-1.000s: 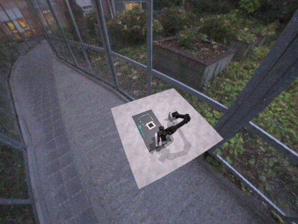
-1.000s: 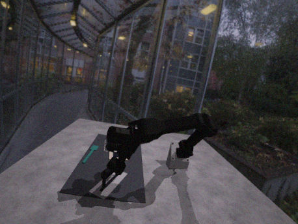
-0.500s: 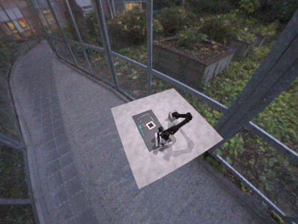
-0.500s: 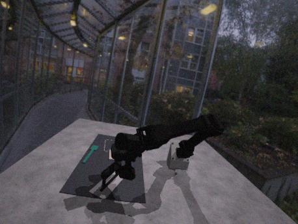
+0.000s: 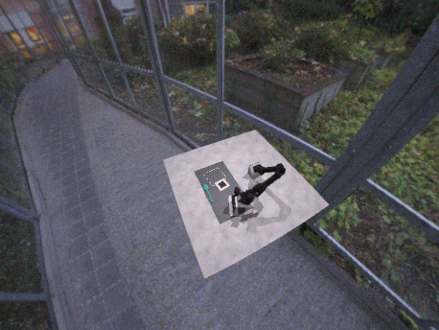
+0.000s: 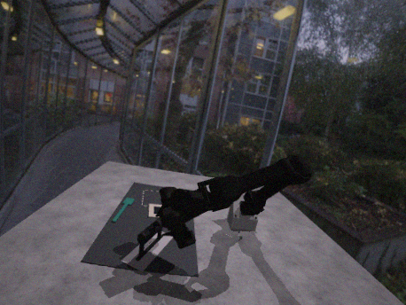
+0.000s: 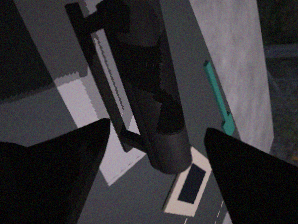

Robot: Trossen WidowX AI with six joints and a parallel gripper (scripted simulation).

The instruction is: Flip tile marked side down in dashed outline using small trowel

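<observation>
Now: gripper tip 2 cm short of the dark mat, 21 cm to the left of it and 10 cm above it. The rest, counted from my gripper tip: cream tile 24 cm to the right, 8 cm below; then green trowel 16 cm ahead, 24 cm to the right, 8 cm below.
</observation>
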